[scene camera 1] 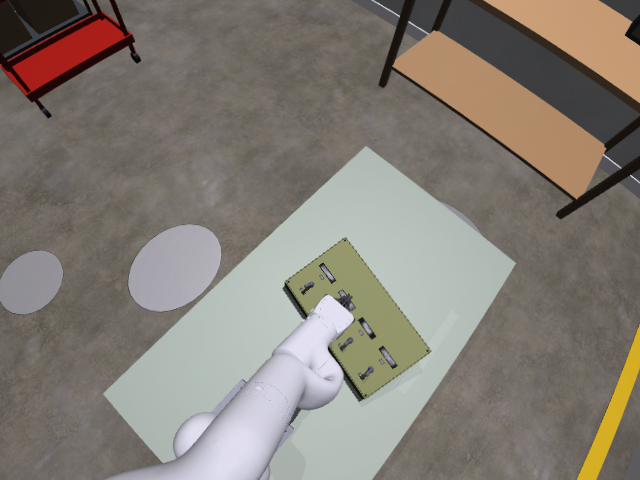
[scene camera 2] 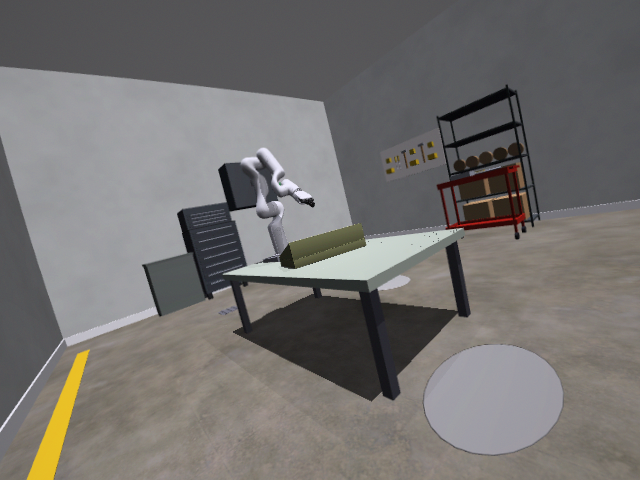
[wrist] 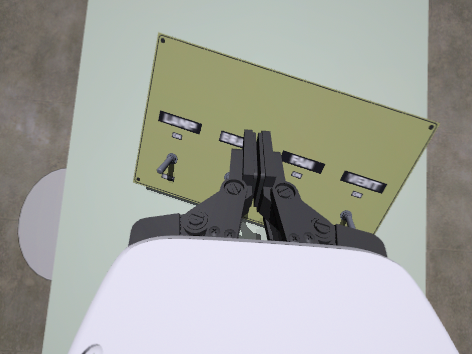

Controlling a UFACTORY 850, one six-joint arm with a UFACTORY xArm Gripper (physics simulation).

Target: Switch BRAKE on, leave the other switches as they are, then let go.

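An olive switch panel (scene camera 1: 387,325) (scene camera 2: 325,245) (wrist: 280,100) sits on the pale green table (scene camera 1: 206,335) (scene camera 2: 408,248). My gripper (scene camera 1: 346,299) (scene camera 2: 311,203) (wrist: 254,148) is shut and empty above the panel. In the wrist view its fingers overlap the right end of the BRAKE label (wrist: 231,138), left of the FAN label (wrist: 302,162). The BRAKE lever is mostly hidden behind the left finger, so its position cannot be told. The LAMP lever (scene camera 1: 307,287) (wrist: 167,164) and VENT lever (scene camera 1: 366,372) (wrist: 346,218) lean away from their ON marks. The FAN lever (scene camera 1: 345,343) is hidden in the wrist view.
My white arm (scene camera 1: 268,382) (scene camera 2: 262,191) reaches over the table from the side nearest the levers. A red cart (scene camera 1: 77,56) (scene camera 2: 485,223) and a wooden-shelved bench (scene camera 1: 501,113) stand away from the table. A grey disc (scene camera 1: 174,267) lies on the floor.
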